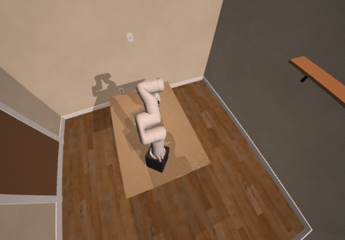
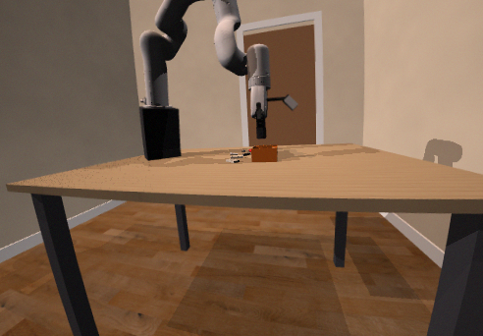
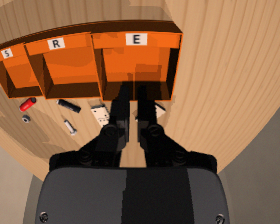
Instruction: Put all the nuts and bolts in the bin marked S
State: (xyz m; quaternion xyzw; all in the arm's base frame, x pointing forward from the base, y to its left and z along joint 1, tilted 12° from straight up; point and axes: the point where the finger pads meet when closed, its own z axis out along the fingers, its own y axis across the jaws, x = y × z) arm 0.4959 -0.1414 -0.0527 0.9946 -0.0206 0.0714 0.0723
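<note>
The orange bin lies 10 mm ahead of my hand, 80 mm to the left of it and 70 mm below it. Round my hand: grey metal bolt (140 mm behind, 140 mm to the left, 90 mm below); then red cylinder (60 mm behind, 200 mm to the left, 90 mm below); then dark cylinder (70 mm behind, 120 mm to the left, 90 mm below).
</note>
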